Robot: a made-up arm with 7 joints. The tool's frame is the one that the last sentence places.
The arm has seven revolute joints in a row. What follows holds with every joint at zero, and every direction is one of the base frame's.
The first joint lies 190 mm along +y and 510 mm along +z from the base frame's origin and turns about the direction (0.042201, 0.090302, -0.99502).
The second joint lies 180 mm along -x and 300 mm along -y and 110 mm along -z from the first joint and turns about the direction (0.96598, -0.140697, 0.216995).
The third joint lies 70 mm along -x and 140 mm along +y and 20 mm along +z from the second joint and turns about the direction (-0.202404, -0.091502, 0.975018).
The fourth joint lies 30 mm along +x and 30 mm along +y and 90 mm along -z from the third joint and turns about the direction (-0.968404, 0.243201, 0.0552).
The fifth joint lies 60 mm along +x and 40 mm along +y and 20 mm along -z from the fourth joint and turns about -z.
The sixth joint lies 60 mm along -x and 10 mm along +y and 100 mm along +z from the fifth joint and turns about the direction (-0.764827, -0.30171, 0.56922).
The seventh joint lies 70 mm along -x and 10 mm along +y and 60 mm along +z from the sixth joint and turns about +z.
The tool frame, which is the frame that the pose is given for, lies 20 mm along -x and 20 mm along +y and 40 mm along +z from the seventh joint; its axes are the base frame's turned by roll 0.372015, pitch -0.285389 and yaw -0.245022 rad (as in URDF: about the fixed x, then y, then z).
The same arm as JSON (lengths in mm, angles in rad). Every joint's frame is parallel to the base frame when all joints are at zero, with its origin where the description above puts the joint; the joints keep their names.
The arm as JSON. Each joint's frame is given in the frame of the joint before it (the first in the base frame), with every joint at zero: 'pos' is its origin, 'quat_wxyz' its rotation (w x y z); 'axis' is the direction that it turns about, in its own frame. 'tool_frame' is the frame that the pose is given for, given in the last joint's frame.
{"length_unit": "mm", "angle_unit": "rad", "joints": [
  {"joint": "joint 1", "pos": [0.0, 190.0, 510.0], "quat_wxyz": [1.0, 0.0, 0.0, 0.0], "axis": [0.042201, 0.090302, -0.99502]},
  {"joint": "joint 2", "pos": [-180.0, -300.0, -110.0], "quat_wxyz": [1.0, 0.0, 0.0, 0.0], "axis": [0.96598, -0.140697, 0.216995]},
  {"joint": "joint 3", "pos": [-70.0, 140.0, 20.0], "quat_wxyz": [1.0, 0.0, 0.0, 0.0], "axis": [-0.202404, -0.091502, 0.975018]},
  {"joint": "joint 4", "pos": [30.0, 30.0, -90.0], "quat_wxyz": [1.0, 0.0, 0.0, 0.0], "axis": [-0.968404, 0.243201, 0.0552]},
  {"joint": "joint 5", "pos": [60.0, 40.0, -20.0], "quat_wxyz": [1.0, 0.0, 0.0, 0.0], "axis": [0.0, 0.0, -1.0]},
  {"joint": "joint 6", "pos": [-60.0, 10.0, 100.0], "quat_wxyz": [1.0, 0.0, 0.0, 0.0], "axis": [-0.764827, -0.30171, 0.56922]},
  {"joint": "joint 7", "pos": [-70.0, 10.0, 60.0], "quat_wxyz": [1.0, 0.0, 0.0, 0.0], "axis": [0.0, 0.0, 1.0]}
], "tool_frame": {"pos": [-20.0, 20.0, 40.0], "quat_wxyz": [0.968685, 0.164606, -0.161081, -0.092773]}}

